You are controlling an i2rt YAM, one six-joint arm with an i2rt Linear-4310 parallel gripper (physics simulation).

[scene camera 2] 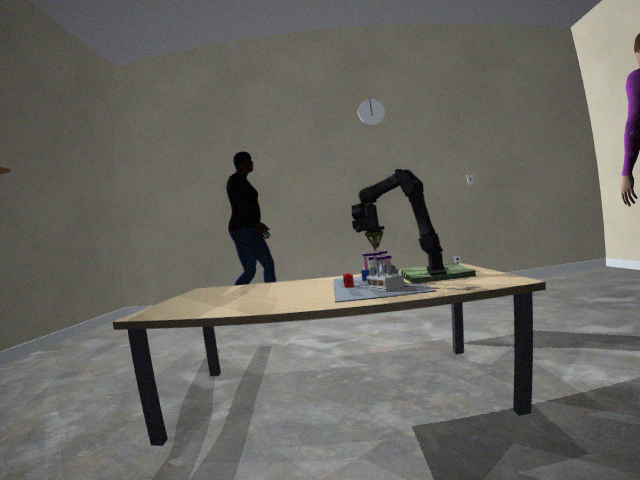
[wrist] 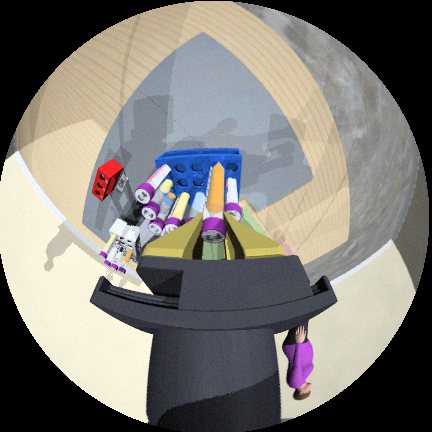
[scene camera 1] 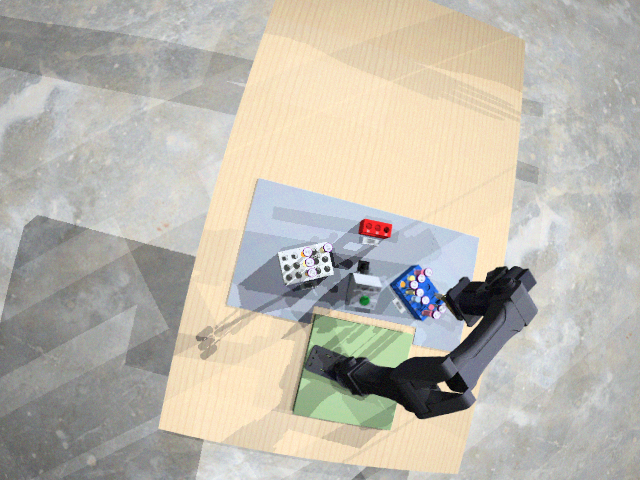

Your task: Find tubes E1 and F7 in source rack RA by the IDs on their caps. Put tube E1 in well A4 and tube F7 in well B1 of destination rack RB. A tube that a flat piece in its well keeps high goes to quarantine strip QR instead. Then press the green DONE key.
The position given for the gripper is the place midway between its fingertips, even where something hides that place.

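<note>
A grey mat [scene camera 2: 361, 292] is visible, and it appears in the wrist view as well [wrist: 200, 95]. The gripper is visible at [scene camera 1: 444, 300] and, in the wrist view, at [wrist: 213, 217].
</note>
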